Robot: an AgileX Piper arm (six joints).
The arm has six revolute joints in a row. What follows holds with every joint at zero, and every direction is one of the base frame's. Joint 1 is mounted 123 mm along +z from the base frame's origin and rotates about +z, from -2.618 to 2.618 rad. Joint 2 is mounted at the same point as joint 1 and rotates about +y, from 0 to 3.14 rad. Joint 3 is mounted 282.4 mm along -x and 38.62 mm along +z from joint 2 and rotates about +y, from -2.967 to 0 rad. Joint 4 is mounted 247.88 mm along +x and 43.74 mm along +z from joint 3 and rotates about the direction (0.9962, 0, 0.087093), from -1.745 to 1.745 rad. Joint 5 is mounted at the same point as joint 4 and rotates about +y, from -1.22 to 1.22 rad. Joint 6 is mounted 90.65 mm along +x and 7.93 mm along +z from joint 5 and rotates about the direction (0.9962, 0, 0.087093), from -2.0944 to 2.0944 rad. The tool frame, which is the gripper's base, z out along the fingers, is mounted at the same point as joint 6; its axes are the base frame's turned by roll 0, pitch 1.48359 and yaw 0 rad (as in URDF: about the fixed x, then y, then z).
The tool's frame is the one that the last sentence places.
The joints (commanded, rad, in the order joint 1, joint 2, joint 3, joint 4, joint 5, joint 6), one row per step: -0.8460, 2.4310, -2.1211, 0.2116, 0.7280, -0.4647; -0.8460, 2.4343, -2.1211, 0.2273, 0.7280, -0.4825; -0.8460, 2.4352, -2.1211, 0.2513, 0.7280, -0.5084; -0.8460, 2.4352, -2.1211, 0.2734, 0.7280, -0.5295; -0.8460, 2.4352, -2.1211, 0.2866, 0.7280, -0.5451; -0.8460, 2.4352, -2.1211, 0.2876, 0.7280, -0.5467; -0.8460, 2.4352, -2.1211, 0.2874, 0.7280, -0.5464; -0.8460, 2.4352, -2.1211, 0.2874, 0.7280, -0.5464; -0.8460, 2.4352, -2.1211, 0.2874, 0.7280, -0.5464; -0.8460, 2.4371, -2.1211, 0.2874, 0.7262, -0.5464; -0.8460, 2.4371, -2.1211, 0.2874, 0.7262, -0.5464
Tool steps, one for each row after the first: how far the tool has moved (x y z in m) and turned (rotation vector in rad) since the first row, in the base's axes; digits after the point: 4 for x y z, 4 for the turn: 0.0008, 0.0005, -0.0016, 0.0038, -0.0032, 0.0107; 0.0020, 0.0013, -0.0017, 0.0069, -0.0115, 0.0260; 0.0030, 0.0021, -0.0014, 0.0102, -0.0209, 0.0378; 0.0036, 0.0026, -0.0012, 0.0106, -0.0255, 0.0472; 0.0036, 0.0026, -0.0012, 0.0104, -0.0257, 0.0482; 0.0036, 0.0026, -0.0012, 0.0104, -0.0257, 0.0480; 0.0036, 0.0026, -0.0012, 0.0104, -0.0257, 0.0480; 0.0036, 0.0026, -0.0012, 0.0104, -0.0257, 0.0480; 0.0037, 0.0024, -0.0021, 0.0105, -0.0255, 0.0475; 0.0037, 0.0024, -0.0021, 0.0105, -0.0255, 0.0475
